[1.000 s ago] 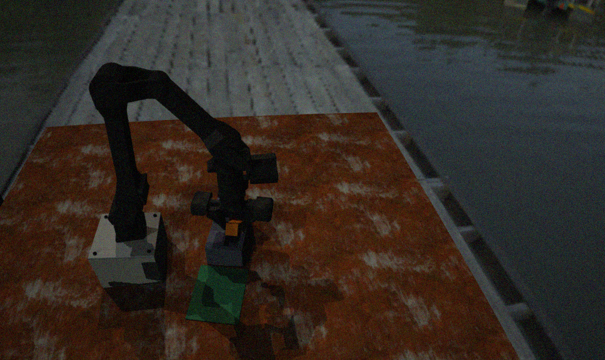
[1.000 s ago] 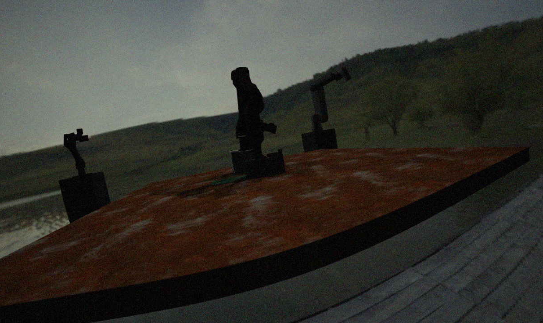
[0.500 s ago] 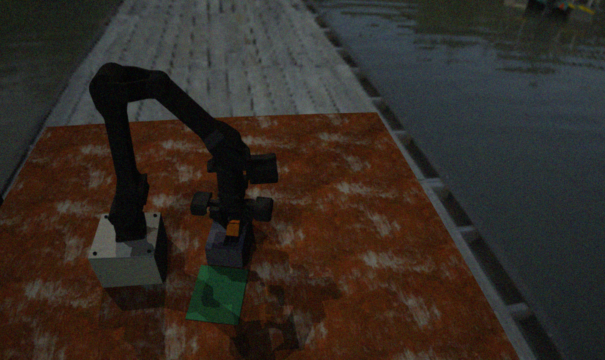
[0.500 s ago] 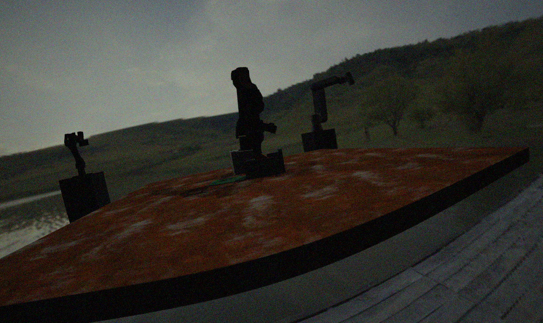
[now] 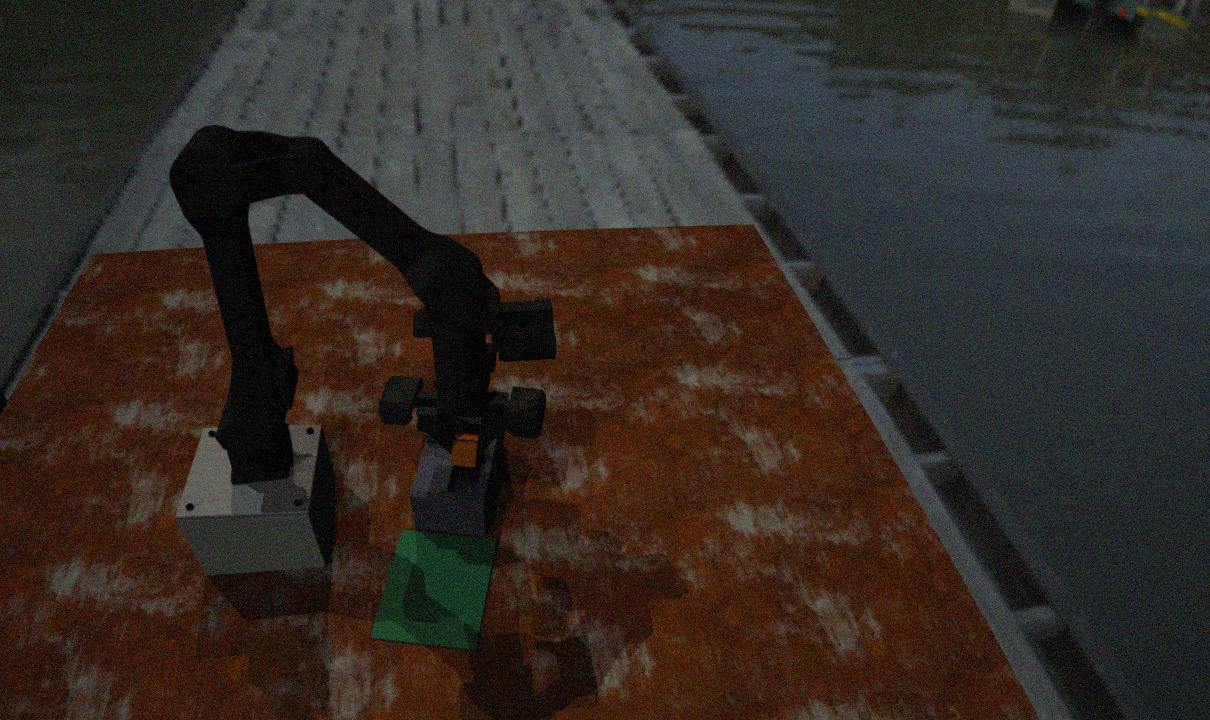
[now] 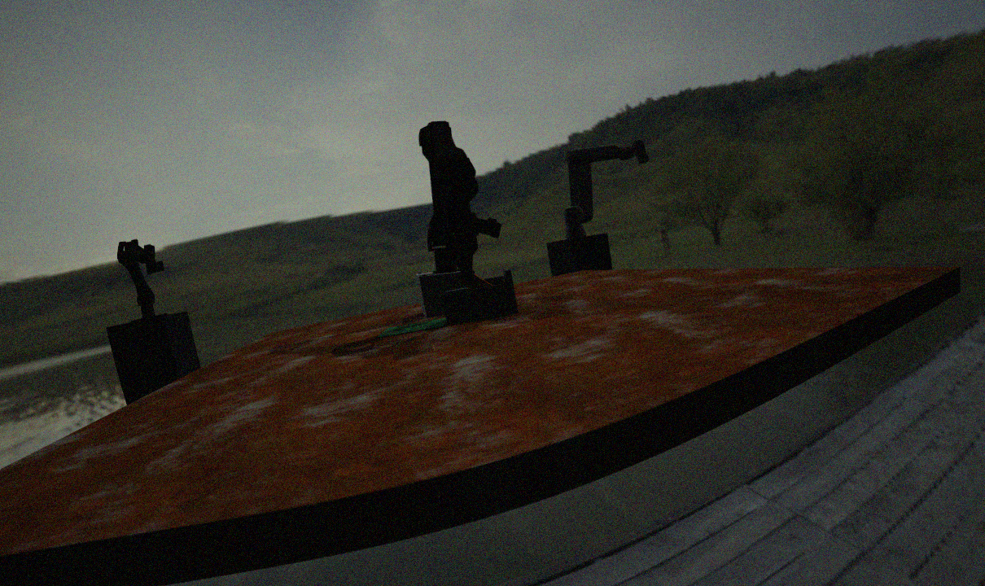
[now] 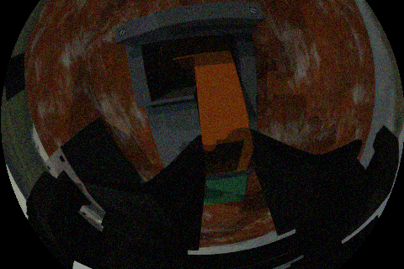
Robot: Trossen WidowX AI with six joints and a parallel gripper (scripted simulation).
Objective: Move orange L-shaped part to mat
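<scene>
Right now my gripper tip is 60 mm past the green mat, 130 mm to the left of it and 90 mm above it. The rest, counted from my gripper tip: orange L-shaped part: 40 mm to the left, 30 mm below.
</scene>
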